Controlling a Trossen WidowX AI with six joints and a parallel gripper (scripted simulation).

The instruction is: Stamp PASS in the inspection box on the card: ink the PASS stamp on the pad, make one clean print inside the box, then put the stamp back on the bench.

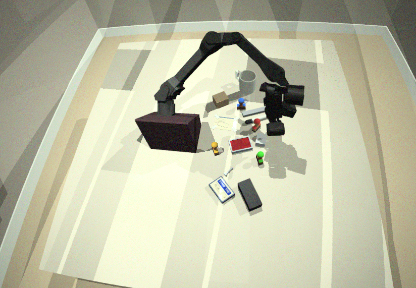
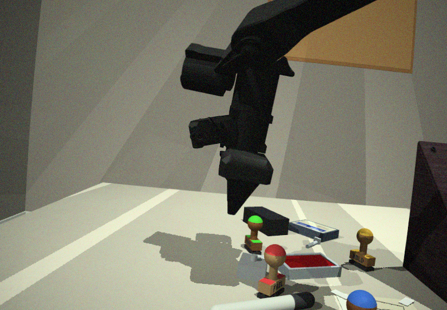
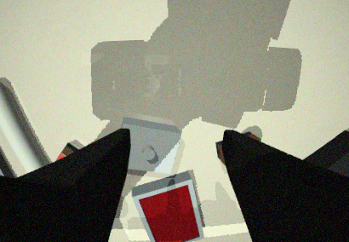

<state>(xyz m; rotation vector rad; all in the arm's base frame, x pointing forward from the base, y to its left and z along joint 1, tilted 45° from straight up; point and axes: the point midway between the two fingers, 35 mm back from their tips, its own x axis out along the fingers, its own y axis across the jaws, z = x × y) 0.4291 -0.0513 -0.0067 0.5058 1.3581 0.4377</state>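
The green-knobbed stamp lies 9 cm to the right of my gripper tip, 8 cm below it and 5 cm behind it. Also, from my gripper tip: grey block 8 cm below, 4 cm behind, 1 cm to the left; red-knobbed fail stamp 7 cm to the left, 7 cm below, 6 cm behind; marker 11 cm to the left, 9 cm below, 6 cm behind.
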